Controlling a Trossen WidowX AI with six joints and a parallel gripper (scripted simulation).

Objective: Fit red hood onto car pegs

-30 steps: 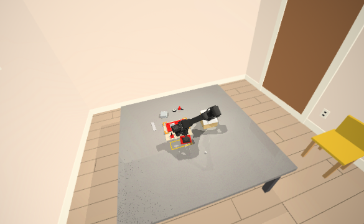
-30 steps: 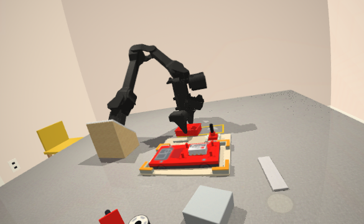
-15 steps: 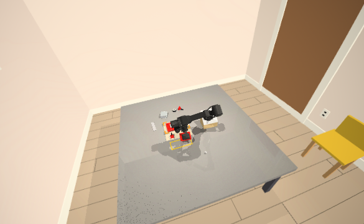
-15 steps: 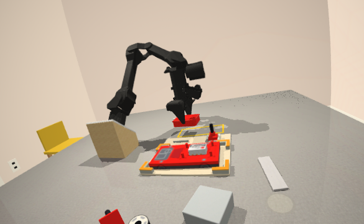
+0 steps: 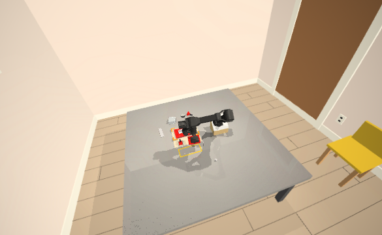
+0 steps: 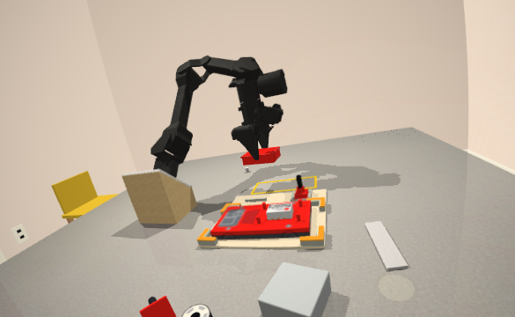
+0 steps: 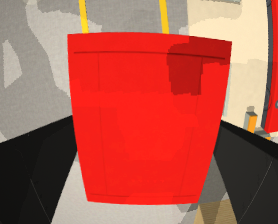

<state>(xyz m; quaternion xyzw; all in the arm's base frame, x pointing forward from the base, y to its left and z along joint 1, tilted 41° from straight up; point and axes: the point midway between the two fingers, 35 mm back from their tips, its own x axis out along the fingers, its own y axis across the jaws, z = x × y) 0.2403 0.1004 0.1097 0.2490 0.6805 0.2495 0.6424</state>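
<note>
Now: the grey engine block 19 cm to the right of my gripper tip, 9 cm ahead of it and 8 cm below it. From my gripper tip the other things lie so: wheel (44 cm to the right, 9 cm below, 4 cm ahead); then red hood (right at my gripper tip).
</note>
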